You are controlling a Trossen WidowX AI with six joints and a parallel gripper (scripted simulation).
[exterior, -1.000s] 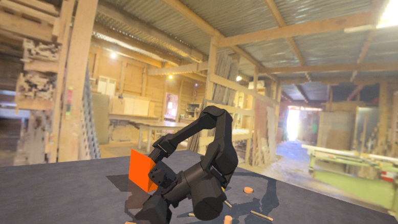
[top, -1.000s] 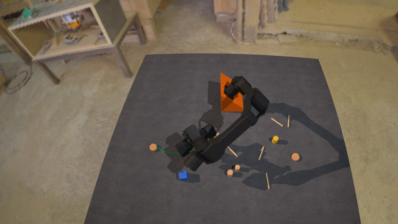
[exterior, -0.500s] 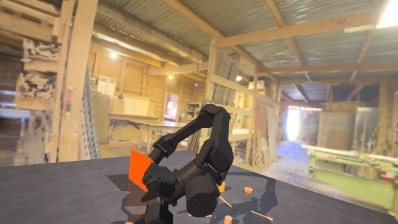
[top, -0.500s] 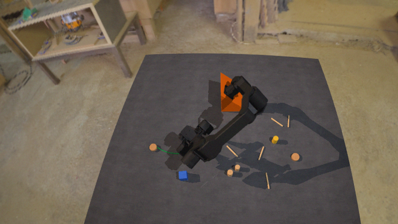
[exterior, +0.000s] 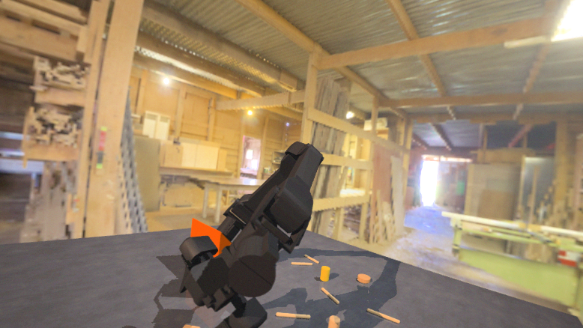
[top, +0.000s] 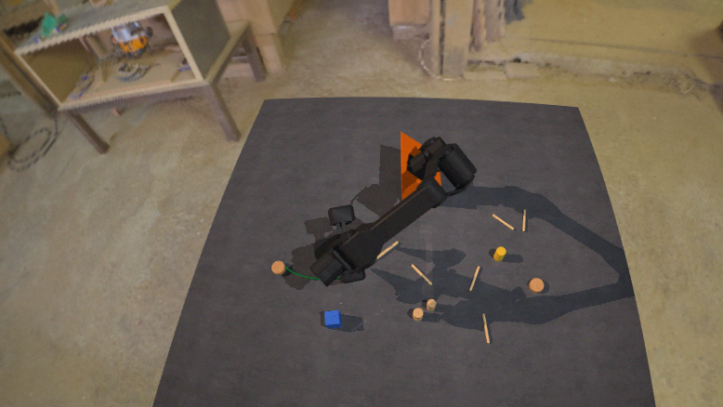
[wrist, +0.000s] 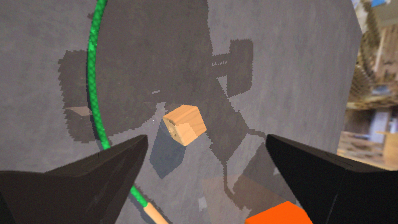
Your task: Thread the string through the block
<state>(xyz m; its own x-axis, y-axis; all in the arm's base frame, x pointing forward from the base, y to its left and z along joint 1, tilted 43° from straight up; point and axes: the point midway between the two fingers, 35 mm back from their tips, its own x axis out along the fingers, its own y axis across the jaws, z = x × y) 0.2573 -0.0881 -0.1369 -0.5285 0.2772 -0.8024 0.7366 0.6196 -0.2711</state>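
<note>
My gripper tip is now 50 mm above the wooden block and 10 mm past it. Also, from my gripper tip: blue cube (200 mm ahead, 50 mm below, 10 mm to the left); then thin wooden stick (100 mm to the left, 60 mm below, 10 mm behind); then round wooden button (180 mm to the right, 80 mm ahead, 60 mm below).
</note>
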